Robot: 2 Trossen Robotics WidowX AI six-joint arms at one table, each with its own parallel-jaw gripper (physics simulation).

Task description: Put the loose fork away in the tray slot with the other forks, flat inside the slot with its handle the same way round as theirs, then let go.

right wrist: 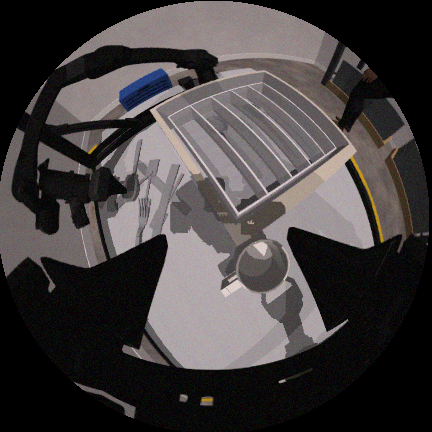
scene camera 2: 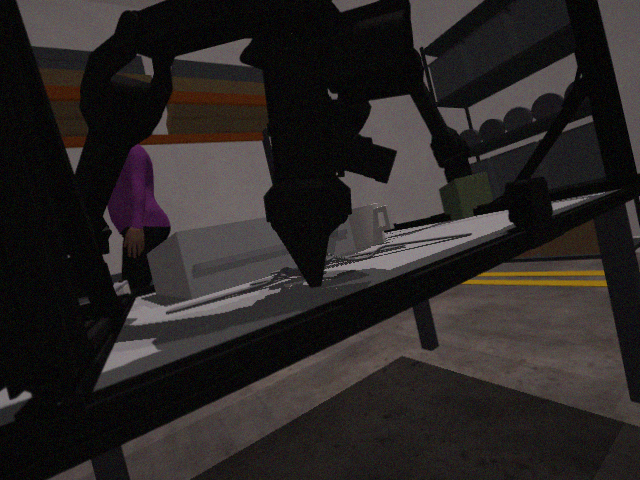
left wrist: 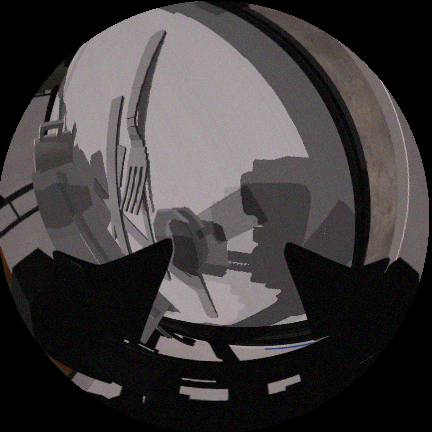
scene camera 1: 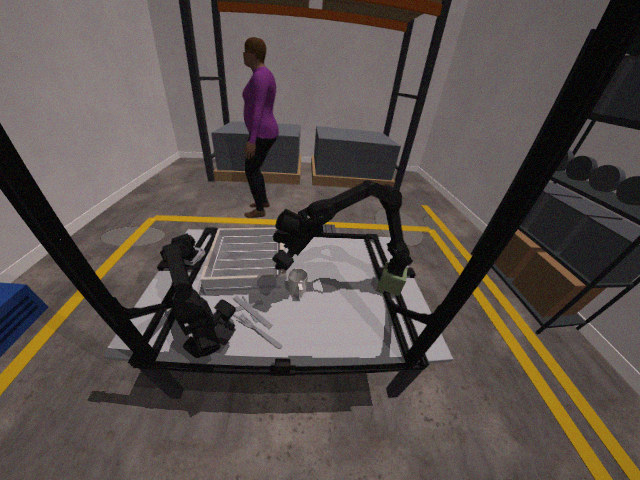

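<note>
The loose fork (scene camera 1: 264, 334) (left wrist: 137, 156) (right wrist: 144, 212) lies flat on the table beside other cutlery, its tines toward my left gripper in scene camera 1. My left gripper (scene camera 1: 225, 320) (left wrist: 230, 247) is open and empty, low over the table near the tine end. My right gripper (scene camera 1: 283, 259) (right wrist: 228, 237) is open and empty, raised above the table near the tray's front corner and a cup. The slotted tray (scene camera 1: 235, 283) (scene camera 2: 170, 268) (right wrist: 320, 176) stands at the back left in scene camera 1. The contents of its slots are too faint to tell which slot holds the forks.
A flat piece of cutlery (scene camera 1: 253, 311) (left wrist: 114, 145) lies close beside the fork, and several more pieces lie under and around my left gripper. A grey cup (scene camera 1: 297, 279) (right wrist: 256, 284) stands right of the tray in scene camera 1. A green block (scene camera 1: 391, 282) (scene camera 2: 467, 195) is at the right arm's base.
</note>
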